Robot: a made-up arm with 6 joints. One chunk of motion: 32 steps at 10 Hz.
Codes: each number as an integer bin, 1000 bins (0 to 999) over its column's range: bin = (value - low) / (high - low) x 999, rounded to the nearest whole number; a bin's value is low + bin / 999 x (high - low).
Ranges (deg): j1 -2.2..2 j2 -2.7..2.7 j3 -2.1..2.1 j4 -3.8..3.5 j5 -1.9..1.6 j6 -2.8..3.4
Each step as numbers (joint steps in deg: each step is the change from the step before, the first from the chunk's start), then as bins.
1 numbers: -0.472 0.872 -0.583 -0.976 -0.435 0.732
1 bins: 411 661 361 386 418 569
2 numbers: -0.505 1.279 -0.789 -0.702 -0.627 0.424
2 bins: 403 736 312 424 363 519
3 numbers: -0.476 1.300 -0.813 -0.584 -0.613 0.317
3 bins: 410 740 306 440 367 502
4 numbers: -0.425 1.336 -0.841 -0.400 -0.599 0.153
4 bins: 422 747 299 465 371 476
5 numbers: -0.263 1.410 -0.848 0.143 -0.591 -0.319
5 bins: 461 760 298 540 374 400
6 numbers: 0.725 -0.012 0.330 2.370 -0.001 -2.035
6 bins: 696 497 578 844 542 123
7 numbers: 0.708 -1.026 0.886 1.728 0.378 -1.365
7 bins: 692 310 710 757 650 231
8 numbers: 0.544 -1.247 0.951 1.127 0.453 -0.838
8 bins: 653 269 726 674 672 316
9 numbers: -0.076 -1.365 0.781 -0.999 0.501 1.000
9 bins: 505 247 685 383 685 612
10 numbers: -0.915 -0.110 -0.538 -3.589 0.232 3.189
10 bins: 306 479 372 29 609 965
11 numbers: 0.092 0.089 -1.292 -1.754 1.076 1.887
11 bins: 545 516 192 280 849 755
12 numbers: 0.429 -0.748 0.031 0.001 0.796 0.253
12 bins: 625 361 507 520 770 492
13 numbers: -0.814 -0.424 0.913 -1.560 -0.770 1.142
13 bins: 330 421 717 307 323 635
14 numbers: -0.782 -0.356 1.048 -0.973 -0.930 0.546
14 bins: 337 434 749 387 277 539
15 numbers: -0.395 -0.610 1.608 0.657 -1.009 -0.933
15 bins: 429 387 882 610 254 301
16 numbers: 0.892 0.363 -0.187 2.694 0.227 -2.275
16 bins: 735 567 455 889 607 85
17 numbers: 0.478 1.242 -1.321 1.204 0.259 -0.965
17 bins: 637 729 185 685 616 296
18 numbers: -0.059 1.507 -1.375 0.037 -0.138 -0.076
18 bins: 509 778 172 525 503 439
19 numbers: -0.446 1.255 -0.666 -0.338 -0.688 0.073
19 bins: 417 732 341 474 346 463
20 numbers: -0.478 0.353 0.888 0.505 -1.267 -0.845
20 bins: 410 565 711 589 181 315
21 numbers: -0.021 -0.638 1.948 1.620 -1.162 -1.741
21 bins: 518 381 963 742 211 171
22 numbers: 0.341 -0.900 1.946 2.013 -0.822 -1.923
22 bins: 604 333 962 796 308 141
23 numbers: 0.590 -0.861 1.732 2.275 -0.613 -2.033
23 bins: 664 340 911 831 367 124
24 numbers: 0.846 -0.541 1.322 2.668 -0.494 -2.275
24 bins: 725 399 814 885 401 85
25 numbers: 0.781 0.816 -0.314 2.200 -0.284 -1.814
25 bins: 709 650 425 821 461 159
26 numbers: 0.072 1.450 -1.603 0.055 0.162 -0.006
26 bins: 540 768 118 528 589 450
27 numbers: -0.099 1.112 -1.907 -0.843 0.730 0.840
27 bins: 500 705 46 405 751 587
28 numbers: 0.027 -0.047 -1.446 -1.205 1.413 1.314
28 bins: 530 491 156 355 946 663
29 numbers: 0.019 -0.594 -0.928 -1.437 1.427 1.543
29 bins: 528 390 279 323 950 700
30 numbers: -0.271 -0.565 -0.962 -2.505 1.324 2.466
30 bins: 459 395 271 177 920 849
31 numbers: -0.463 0.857 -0.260 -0.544 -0.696 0.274
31 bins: 413 658 438 446 344 495
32 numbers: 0.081 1.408 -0.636 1.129 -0.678 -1.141
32 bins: 543 760 348 675 349 267
